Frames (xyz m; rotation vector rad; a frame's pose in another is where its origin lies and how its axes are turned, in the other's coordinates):
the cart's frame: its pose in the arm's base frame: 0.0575 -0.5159 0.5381 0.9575 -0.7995 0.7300
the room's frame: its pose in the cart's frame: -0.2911 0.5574 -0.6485 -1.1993 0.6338 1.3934
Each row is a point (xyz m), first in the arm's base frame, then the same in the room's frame.
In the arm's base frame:
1: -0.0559 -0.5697 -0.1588
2: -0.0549 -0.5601 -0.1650
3: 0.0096 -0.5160 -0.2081
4: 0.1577 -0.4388 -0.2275
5: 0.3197 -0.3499 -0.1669
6: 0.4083 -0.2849 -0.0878
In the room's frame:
1: -0.7976 0.3884 -0.4193
2: -0.7879 0.3939 -0.4217
3: -0.7436 0.4197 -0.4948
4: -0.6677 0.4020 -0.6438
5: -0.5822 0.3030 -0.7877
6: -0.5202 0.2037 -0.8558

